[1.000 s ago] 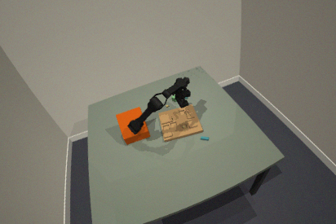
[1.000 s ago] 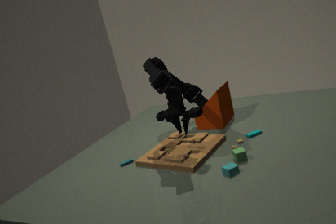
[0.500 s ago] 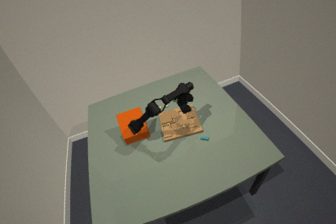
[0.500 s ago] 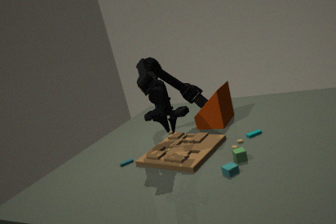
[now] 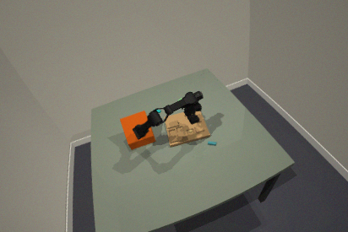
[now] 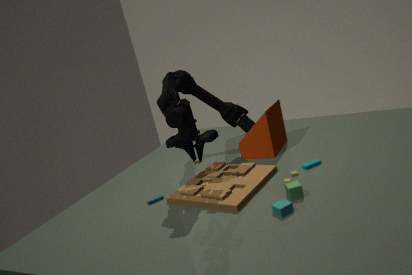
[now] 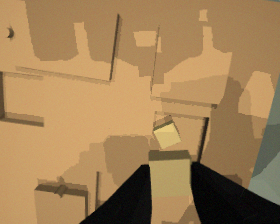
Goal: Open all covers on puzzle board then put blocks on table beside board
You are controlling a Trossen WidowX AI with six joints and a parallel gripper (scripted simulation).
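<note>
Now: gripper tip 3 cm past the tan puzzle board, 5 cm to the right of it and 10 cm above it. The rest, counted from my gripper tip: flat teal piece 14 cm behind, 37 cm to the left, 11 cm below; then green cube 8 cm ahead, 33 cm to the left, 10 cm below; then teal cube 17 cm ahead, 30 cm to the left, 10 cm below.
</note>
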